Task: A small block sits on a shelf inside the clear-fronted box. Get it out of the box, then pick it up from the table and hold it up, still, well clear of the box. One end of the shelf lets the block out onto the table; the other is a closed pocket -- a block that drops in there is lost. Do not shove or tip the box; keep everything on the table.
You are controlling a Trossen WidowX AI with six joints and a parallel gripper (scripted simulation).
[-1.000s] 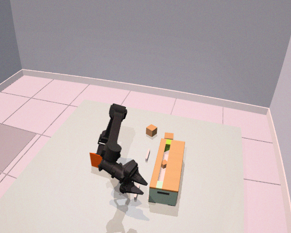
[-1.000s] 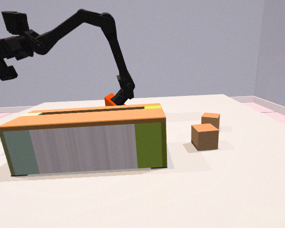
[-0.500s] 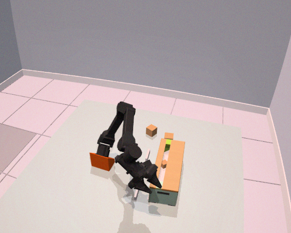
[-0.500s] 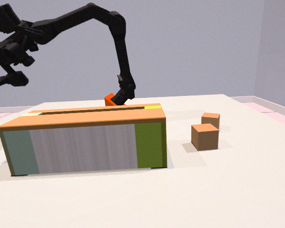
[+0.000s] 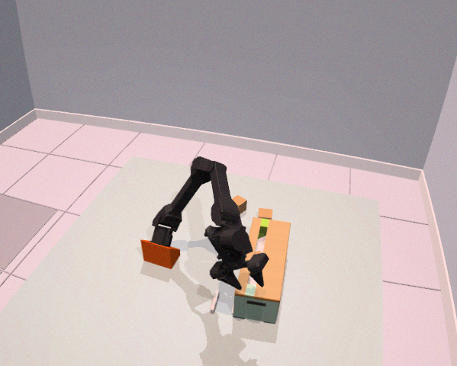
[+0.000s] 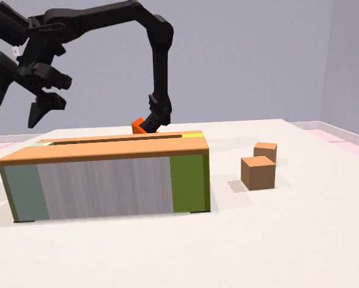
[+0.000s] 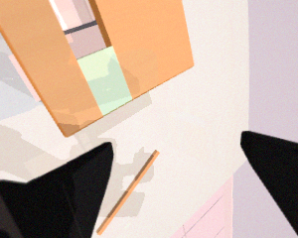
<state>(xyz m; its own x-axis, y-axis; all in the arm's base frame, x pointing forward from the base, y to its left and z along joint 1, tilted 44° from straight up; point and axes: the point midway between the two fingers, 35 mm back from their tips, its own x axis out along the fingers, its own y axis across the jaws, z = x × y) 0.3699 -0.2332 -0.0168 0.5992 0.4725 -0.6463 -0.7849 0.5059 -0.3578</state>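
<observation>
Now: the long box 40 mm behind my gripper tip, 200 mm to the left of it and 120 mm below it. Also, from my gripper tip: tan block (30 mm behind, 230 mm to the left, 100 mm below).
</observation>
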